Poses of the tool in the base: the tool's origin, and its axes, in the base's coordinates. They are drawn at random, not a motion.
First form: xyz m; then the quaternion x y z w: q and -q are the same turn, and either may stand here.
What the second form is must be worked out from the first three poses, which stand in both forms.
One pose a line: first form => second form
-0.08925 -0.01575 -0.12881 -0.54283 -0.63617 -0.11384 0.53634 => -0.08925 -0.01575 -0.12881 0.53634 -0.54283 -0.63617 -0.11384
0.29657 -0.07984 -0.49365 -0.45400 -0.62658 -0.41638 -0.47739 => 0.29657 -0.07984 -0.49365 0.47739 0.45400 0.62658 0.41638
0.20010 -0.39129 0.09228 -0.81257 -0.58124 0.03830 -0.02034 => 0.20010 -0.39129 0.09228 0.02034 0.81257 0.58124 -0.03830
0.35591 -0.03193 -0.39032 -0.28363 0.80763 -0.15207 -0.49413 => 0.35591 -0.03193 -0.39032 0.49413 0.28363 -0.80763 0.15207
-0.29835 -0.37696 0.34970 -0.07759 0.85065 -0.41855 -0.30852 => -0.29835 -0.37696 0.34970 0.30852 0.07759 -0.85065 0.41855
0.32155 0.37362 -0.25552 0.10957 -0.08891 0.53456 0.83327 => 0.32155 0.37362 -0.25552 0.83327 0.10957 -0.08891 0.53456
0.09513 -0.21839 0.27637 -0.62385 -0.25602 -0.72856 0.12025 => 0.09513 -0.21839 0.27637 0.12025 -0.62385 -0.25602 -0.72856
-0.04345 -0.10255 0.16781 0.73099 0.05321 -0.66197 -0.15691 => -0.04345 -0.10255 0.16781 0.15691 -0.73099 -0.05321 0.66197
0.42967 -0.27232 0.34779 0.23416 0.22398 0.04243 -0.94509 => 0.42967 -0.27232 0.34779 0.94509 -0.23416 -0.22398 -0.04243
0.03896 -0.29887 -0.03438 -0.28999 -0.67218 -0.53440 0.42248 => 0.03896 -0.29887 -0.03438 0.42248 -0.28999 -0.67218 -0.53440
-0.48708 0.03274 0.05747 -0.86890 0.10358 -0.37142 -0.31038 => -0.48708 0.03274 0.05747 0.31038 0.86890 -0.10358 0.37142
